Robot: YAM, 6 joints.
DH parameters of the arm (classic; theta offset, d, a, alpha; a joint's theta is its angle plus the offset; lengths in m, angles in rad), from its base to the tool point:
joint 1: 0 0.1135 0.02 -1.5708
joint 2: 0 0 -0.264 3.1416
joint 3: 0.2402 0 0.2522 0
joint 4: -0.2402 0 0.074 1.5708
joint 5: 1.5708 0 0 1.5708
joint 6: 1.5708 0.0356 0 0
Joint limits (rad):
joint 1: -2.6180..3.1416
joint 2: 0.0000..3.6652
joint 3: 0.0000..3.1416
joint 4: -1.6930..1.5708
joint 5: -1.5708..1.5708
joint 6: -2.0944..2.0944
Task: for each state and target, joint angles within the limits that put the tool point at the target. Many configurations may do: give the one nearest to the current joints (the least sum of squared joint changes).
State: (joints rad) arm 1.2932 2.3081 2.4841 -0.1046 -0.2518 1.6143
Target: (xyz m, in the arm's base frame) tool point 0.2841 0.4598 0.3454
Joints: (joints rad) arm 1.0012 2.2695 2.2583 -0.2447 -0.2470 1.6143
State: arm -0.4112 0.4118 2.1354 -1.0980 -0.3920 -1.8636
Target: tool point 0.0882 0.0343 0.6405
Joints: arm 0.1782 1.2189 2.2868 -0.7205 -0.5340 -1.8636
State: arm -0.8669 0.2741 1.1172 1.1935 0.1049 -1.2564
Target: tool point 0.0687 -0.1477 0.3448
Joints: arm -1.1008 0.7438 0.4422 0.9745 0.1592 -1.2564
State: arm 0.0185 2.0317 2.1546 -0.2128 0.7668 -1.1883
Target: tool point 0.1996 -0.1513 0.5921
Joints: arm -0.5383 1.4614 2.0812 -0.3571 0.8860 -1.1883
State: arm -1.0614 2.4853 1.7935 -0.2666 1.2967 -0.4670
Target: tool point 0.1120 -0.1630 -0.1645
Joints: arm -0.7979 3.0114 1.0922 -0.4213 1.2360 -0.4670
